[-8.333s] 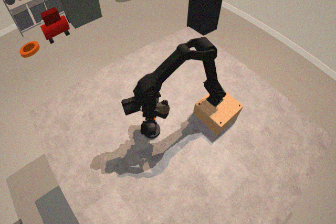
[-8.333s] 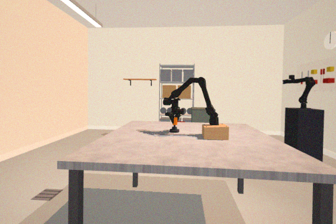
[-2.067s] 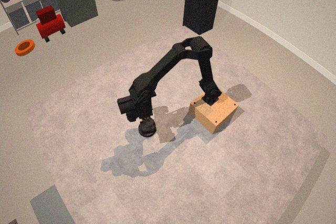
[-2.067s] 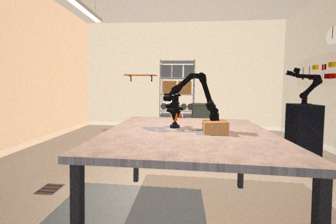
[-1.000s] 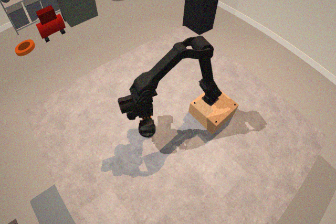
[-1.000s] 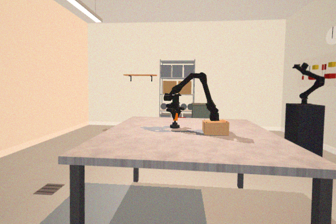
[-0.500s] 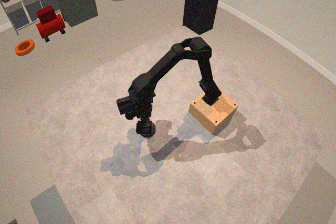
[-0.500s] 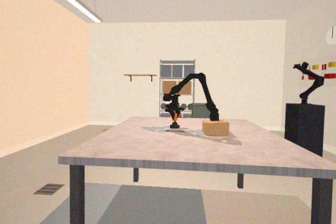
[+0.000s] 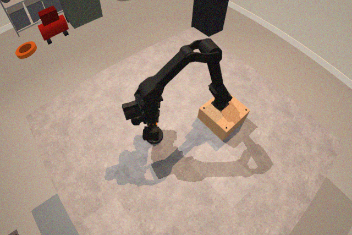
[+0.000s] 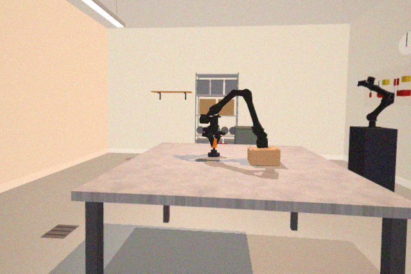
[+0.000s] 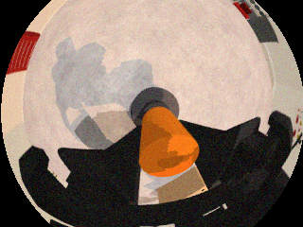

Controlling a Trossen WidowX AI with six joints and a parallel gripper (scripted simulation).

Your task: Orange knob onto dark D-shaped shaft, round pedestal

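Right now my gripper tip is 2 cm below the orange knob. Round my gripper tip: dark round pedestal 4 cm below.
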